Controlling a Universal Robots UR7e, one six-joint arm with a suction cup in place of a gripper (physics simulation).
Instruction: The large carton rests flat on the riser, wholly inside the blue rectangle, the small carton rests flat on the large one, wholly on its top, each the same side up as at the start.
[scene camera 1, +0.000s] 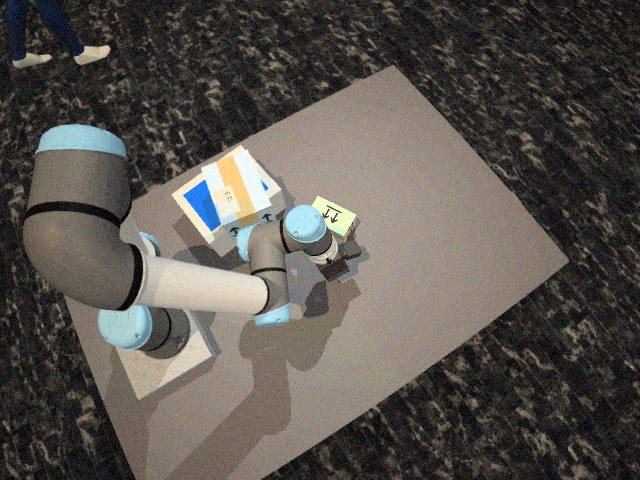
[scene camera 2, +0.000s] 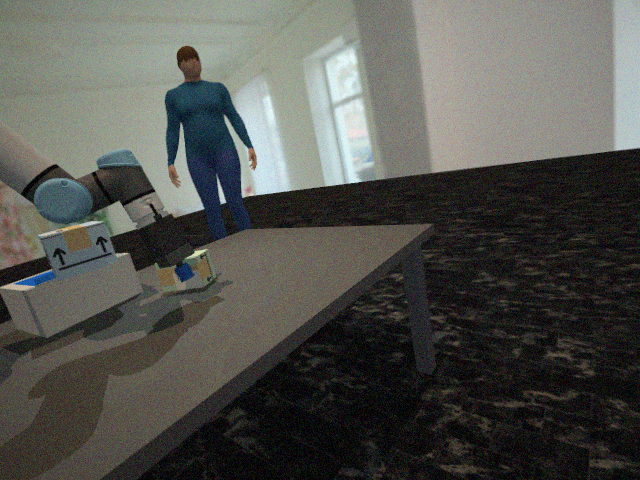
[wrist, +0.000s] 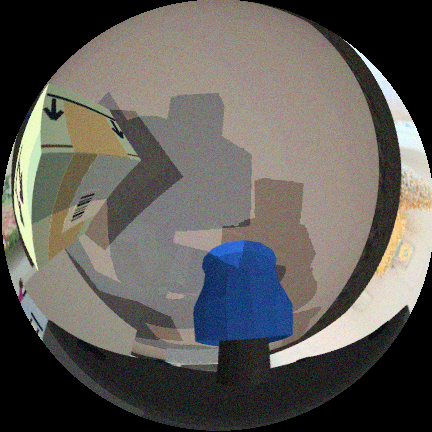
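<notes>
The small pale-green carton (scene camera 1: 341, 212) (scene camera 2: 205, 269) (wrist: 95, 127) stands flat on the table beside the riser. The large light-grey carton (scene camera 1: 253, 180) (scene camera 2: 77, 256) rests flat on the riser (scene camera 1: 189, 189) (scene camera 2: 82, 302) and crosses the blue rectangle (scene camera 1: 199, 204) (scene camera 2: 38, 279); its front lies close along the riser's front edge, past the blue. My gripper's blue cup (scene camera 2: 183, 272) (wrist: 240, 247) is tilted and low in front of the small carton's barcode side. It looks apart from the carton. It is shut and holds nothing. Scene camera 1 hides the cup under the wrist.
The arm's base plate (scene camera 1: 199, 356) stands at the table's left. The table (scene camera 1: 413, 206) (scene camera 2: 289, 268) extends to the right of the small carton. A person (scene camera 2: 204, 118) stands on the floor behind the table. The arm's forearm (scene camera 1: 206, 286) spans over the table.
</notes>
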